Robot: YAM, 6 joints.
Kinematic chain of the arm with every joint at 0, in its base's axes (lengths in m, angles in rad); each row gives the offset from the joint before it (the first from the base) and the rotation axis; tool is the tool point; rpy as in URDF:
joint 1: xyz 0 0 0.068 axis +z
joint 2: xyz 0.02 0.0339 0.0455 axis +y
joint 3: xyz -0.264 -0.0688 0 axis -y
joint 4: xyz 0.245 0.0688 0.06 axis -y
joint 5: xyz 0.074 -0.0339 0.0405 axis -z
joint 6: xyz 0.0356 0 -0.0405 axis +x
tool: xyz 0 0 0 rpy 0 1.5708 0
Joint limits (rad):
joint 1: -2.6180..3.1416
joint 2: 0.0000..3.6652
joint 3: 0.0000..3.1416
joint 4: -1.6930..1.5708
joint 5: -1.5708..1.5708
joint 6: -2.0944..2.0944
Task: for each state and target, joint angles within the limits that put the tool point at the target. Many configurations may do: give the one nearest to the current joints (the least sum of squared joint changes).
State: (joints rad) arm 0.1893 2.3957 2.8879 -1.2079 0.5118 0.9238
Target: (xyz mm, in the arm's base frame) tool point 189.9 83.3 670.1
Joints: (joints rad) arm 0.4830 1.8733 3.1416 -0.7495 0.4173 0.9238
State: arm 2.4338 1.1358 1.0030 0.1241 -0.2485 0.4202
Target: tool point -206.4 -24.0 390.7
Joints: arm 3.1416 0.9246 0.9178 0.0876 -0.7398 0.4202
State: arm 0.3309 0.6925 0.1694 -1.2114 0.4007 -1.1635
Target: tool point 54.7 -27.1 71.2
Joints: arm -0.1338 0.6629 0.0058 -0.7658 0.5816 -1.1635
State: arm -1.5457 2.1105 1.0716 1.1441 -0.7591 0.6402
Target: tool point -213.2 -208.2 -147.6
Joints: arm -2.4389 2.8596 0.9118 0.9780 -0.6340 0.6402
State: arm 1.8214 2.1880 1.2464 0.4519 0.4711 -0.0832
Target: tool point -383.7 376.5 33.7
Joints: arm 2.3904 2.6236 1.6755 0.4986 0.3826 -0.0832
